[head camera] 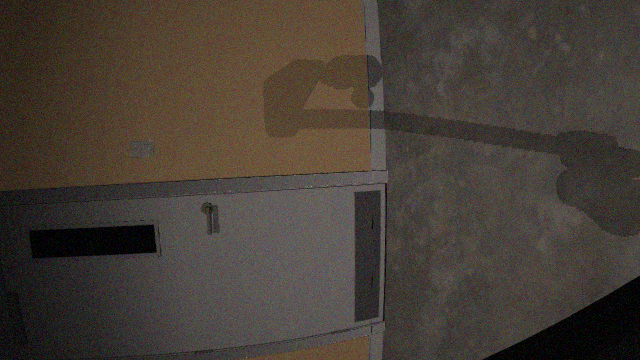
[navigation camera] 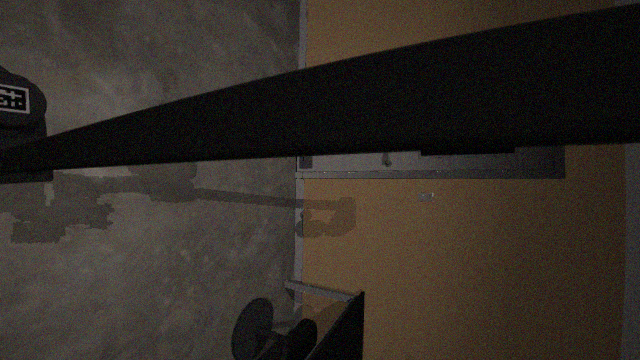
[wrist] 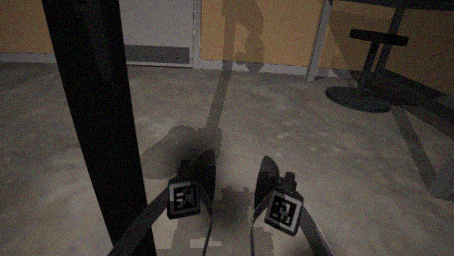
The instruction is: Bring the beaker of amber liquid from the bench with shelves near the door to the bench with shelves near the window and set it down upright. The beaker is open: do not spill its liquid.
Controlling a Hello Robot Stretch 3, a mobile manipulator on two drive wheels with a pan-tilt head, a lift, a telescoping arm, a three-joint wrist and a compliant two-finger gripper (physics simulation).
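The beaker of amber liquid does not show in the three views. My gripper (wrist: 236,170) is open and empty in the wrist view, its two dark fingertips apart above the concrete floor. Part of a bench by the door shows in the navigation camera, with its black top (navigation camera: 347,325) at the bottom edge. A leg of the bench (wrist: 319,45) stands against the orange wall at the upper right of the wrist view. The bench's shelves do not show.
A grey door (head camera: 270,260) (navigation camera: 345,163) (wrist: 157,22) with a handle is set in the orange wall (head camera: 200,90) (navigation camera: 475,250) (wrist: 280,30). A dark round stool (navigation camera: 252,327) (wrist: 357,98) stands beside the bench. A black beam of the robot (navigation camera: 350,110) crosses the navigation camera.
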